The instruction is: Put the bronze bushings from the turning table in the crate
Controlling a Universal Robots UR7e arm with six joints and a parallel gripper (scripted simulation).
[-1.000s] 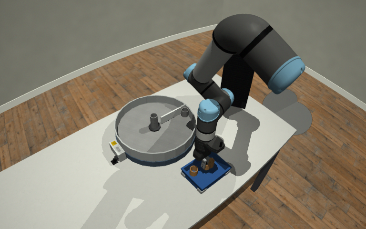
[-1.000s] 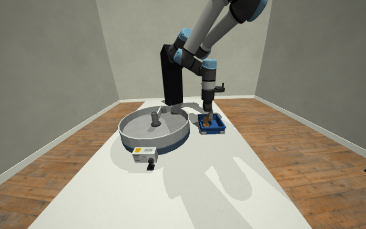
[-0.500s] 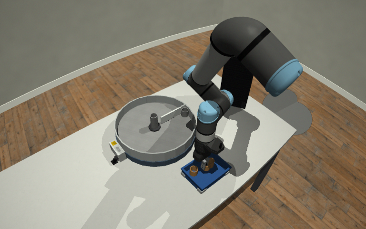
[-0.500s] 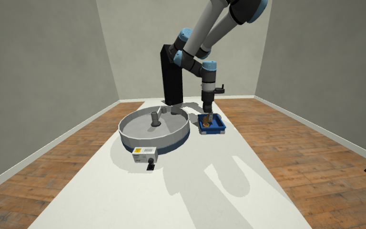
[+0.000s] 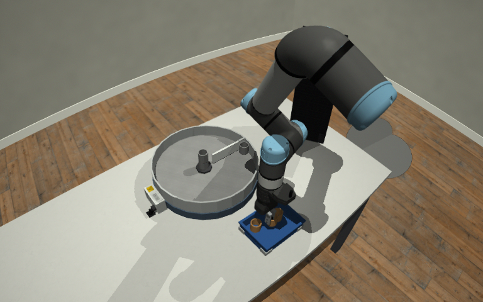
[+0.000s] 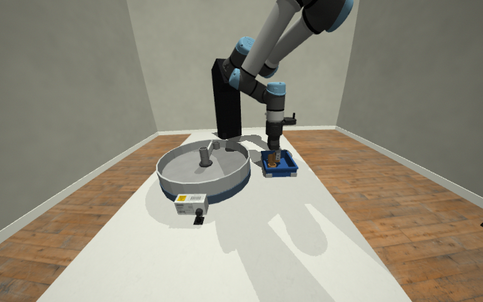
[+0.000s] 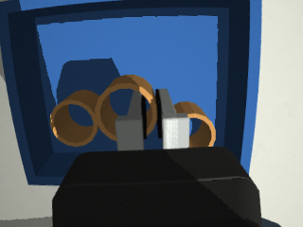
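Now: the blue crate 20 mm behind my hand and 50 mm below it. From my hand the other things lie so: round turning table: 170 mm ahead, 310 mm to the right, 20 mm below.
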